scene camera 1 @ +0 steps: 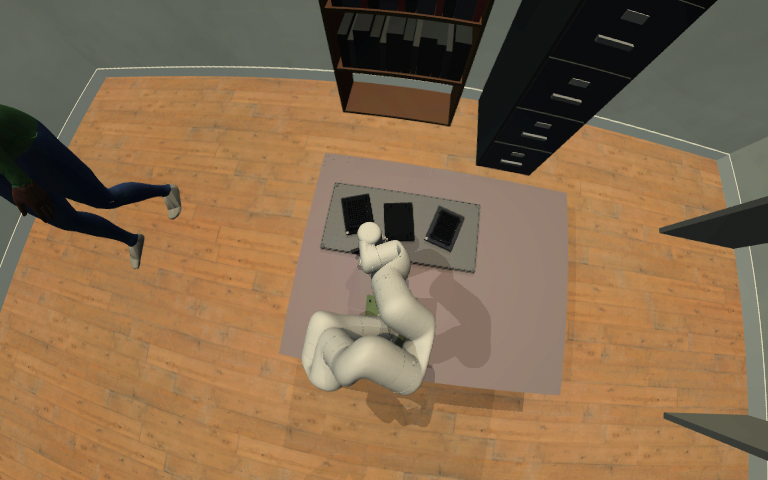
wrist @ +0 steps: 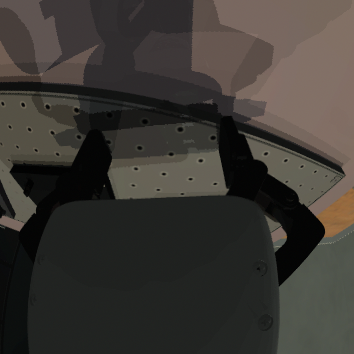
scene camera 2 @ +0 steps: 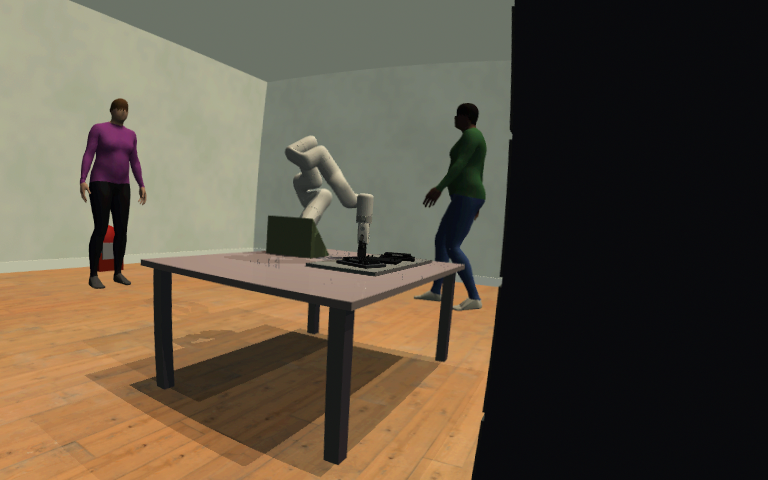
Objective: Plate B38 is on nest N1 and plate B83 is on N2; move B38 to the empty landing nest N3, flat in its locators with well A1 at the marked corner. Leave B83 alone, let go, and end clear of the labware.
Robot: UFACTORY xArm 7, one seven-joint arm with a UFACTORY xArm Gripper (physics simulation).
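Observation:
A black well plate (scene camera 1: pixel 357 210) sits at the left of the grey pegboard (scene camera 1: pixel 419 198) (wrist: pixel 165 182). Another black well plate (scene camera 1: pixel 445 227) sits turned on its nest at the right. I cannot read which is B38 or B83. A flat black nest with no plate visible on it (scene camera 1: pixel 398 220) lies between them; a dark nest also shows at the lower left of the wrist view (wrist: pixel 37 175). My gripper (scene camera 2: pixel 362 255) (wrist: pixel 159 136) is open and empty, pointing down low over the pegboard's front part, near the left plate. The arm hides its fingers in scene camera 1.
The pegboard lies on a pinkish table (scene camera 1: pixel 521 283) (scene camera 2: pixel 254 274). The arm's green base block (scene camera 2: pixel 289 236) stands behind the board in scene camera 2. A bookshelf (scene camera 1: pixel 399 117), a dark cabinet (scene camera 1: pixel 504 113) and a person in green (scene camera 2: pixel 468 158) are beyond the table.

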